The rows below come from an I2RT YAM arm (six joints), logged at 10 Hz.
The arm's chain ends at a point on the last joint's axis. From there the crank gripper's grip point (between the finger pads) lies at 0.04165 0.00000 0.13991 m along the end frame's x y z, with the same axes.
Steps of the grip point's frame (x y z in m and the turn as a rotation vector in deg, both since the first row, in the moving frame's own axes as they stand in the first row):
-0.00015 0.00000 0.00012 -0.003 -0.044 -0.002
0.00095 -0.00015 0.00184 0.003 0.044 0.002
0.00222 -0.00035 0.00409 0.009 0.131 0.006
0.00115 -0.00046 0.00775 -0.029 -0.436 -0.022
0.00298 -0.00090 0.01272 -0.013 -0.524 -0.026
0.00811 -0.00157 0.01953 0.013 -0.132 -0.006
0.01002 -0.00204 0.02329 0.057 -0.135 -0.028
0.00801 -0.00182 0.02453 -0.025 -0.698 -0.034
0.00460 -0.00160 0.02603 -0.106 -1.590 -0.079
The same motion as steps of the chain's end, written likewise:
-0.00004 -0.00001 0.00009 -0.003 -0.044 -0.002
0.00084 -0.00014 0.00187 0.003 0.044 0.002
0.00190 -0.00033 0.00419 0.009 0.131 0.006
0.00222 -0.00052 0.00744 -0.029 -0.436 -0.022
0.00426 -0.00091 0.01234 -0.013 -0.524 -0.026
0.00843 -0.00153 0.01943 0.013 -0.132 -0.006
0.01035 -0.00188 0.02319 0.057 -0.135 -0.028
0.00972 -0.00186 0.02403 -0.025 -0.698 -0.034
0.00850 -0.00181 0.02493 -0.106 -1.590 -0.079

